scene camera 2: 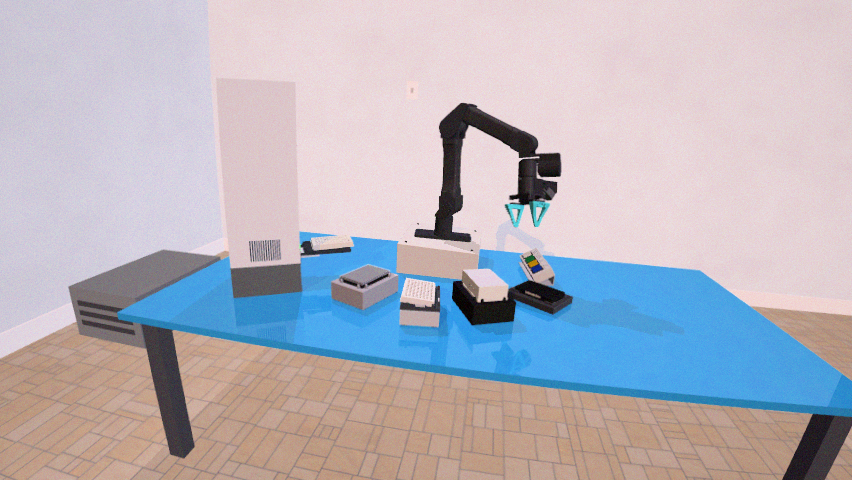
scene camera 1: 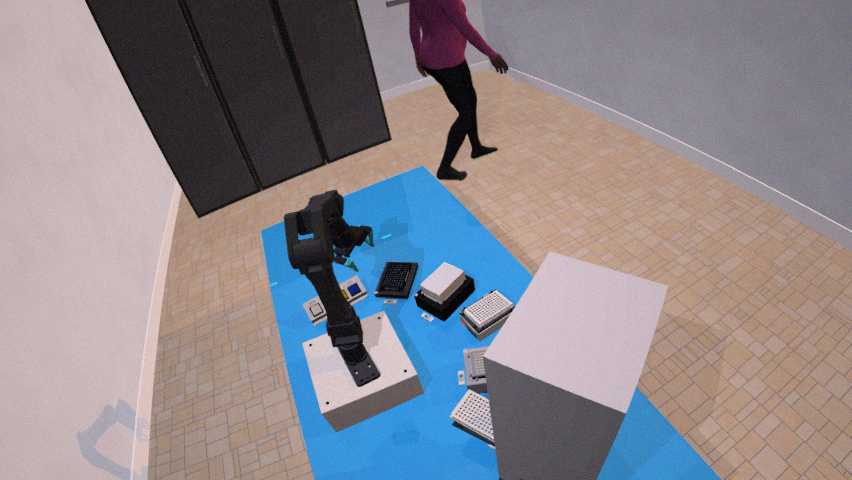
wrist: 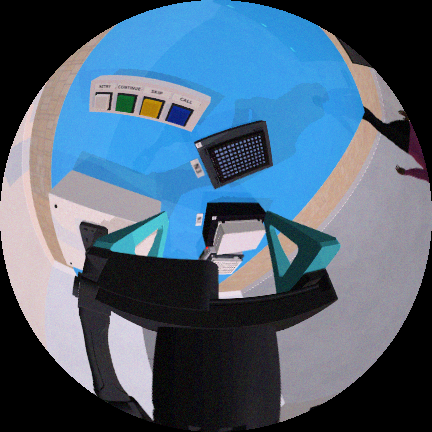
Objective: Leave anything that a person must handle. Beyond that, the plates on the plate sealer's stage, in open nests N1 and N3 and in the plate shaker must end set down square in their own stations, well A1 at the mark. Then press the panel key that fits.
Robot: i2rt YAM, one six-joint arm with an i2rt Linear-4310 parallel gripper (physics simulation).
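My gripper (scene camera 1: 361, 254) (scene camera 2: 527, 225) (wrist: 215, 216) is open and empty, high above the table. A black plate (scene camera 1: 397, 277) (scene camera 2: 540, 292) (wrist: 240, 156) lies in a low black nest. A plain white block-like plate (scene camera 1: 442, 280) (scene camera 2: 484, 283) (wrist: 241, 236) sits on a black base. A white well plate (scene camera 1: 487, 308) (scene camera 2: 419, 290) (wrist: 227, 264) rests on a pale station with a red spot. A grey station (scene camera 1: 467, 357) (scene camera 2: 364, 292) and another white plate (scene camera 1: 472, 411) (scene camera 2: 332, 242) are partly hidden in scene camera 1. The panel (scene camera 2: 542, 273) (wrist: 150, 80) has white, green, yellow and blue keys. Exact seating and the A1 marks are unclear.
A tall white box (scene camera 1: 572, 327) (scene camera 2: 259, 178) stands on the table (scene camera 1: 393, 450) (scene camera 2: 655, 369) beside the stations. The arm's white base block (scene camera 1: 387, 381) (scene camera 2: 438, 259) (wrist: 107, 200) stands near the panel. A person (scene camera 1: 444, 53) in pink walks beyond the table's end.
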